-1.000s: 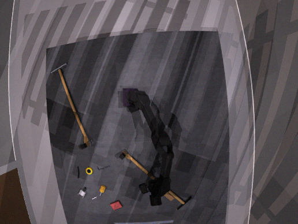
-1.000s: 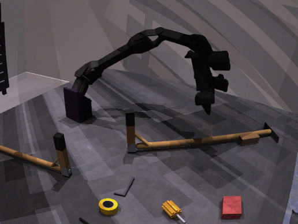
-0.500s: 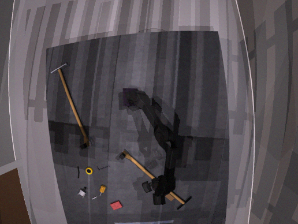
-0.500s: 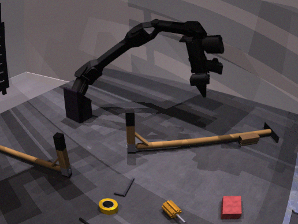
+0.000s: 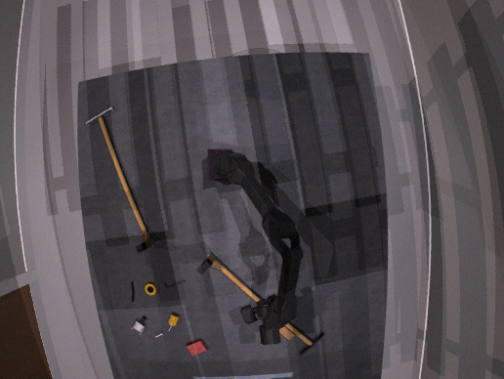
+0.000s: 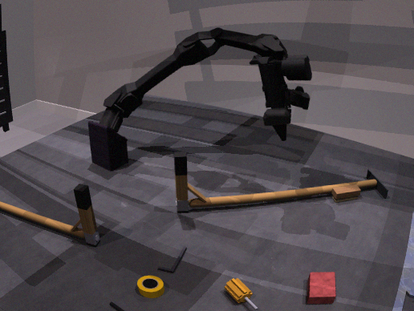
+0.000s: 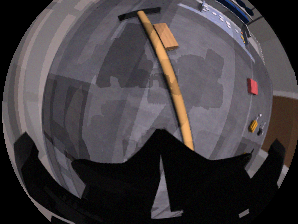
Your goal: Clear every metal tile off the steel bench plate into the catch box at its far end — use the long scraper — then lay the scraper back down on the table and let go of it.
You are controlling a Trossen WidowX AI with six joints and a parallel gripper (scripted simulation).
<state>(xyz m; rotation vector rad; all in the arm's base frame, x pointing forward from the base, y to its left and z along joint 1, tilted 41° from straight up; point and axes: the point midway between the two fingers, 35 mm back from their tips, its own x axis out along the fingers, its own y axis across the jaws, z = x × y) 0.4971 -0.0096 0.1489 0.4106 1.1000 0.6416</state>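
Right now my gripper tip is 80 mm above the long wooden-handled scraper, 50 mm short of it and 30 mm to the left of it. The rest, counted from my gripper tip: yellow-handled tool 420 mm to the right, 130 mm below, 90 mm ahead; wooden block 200 mm ahead, 130 mm below, 40 mm to the left; red block 350 mm to the right, 230 mm ahead, 130 mm below.
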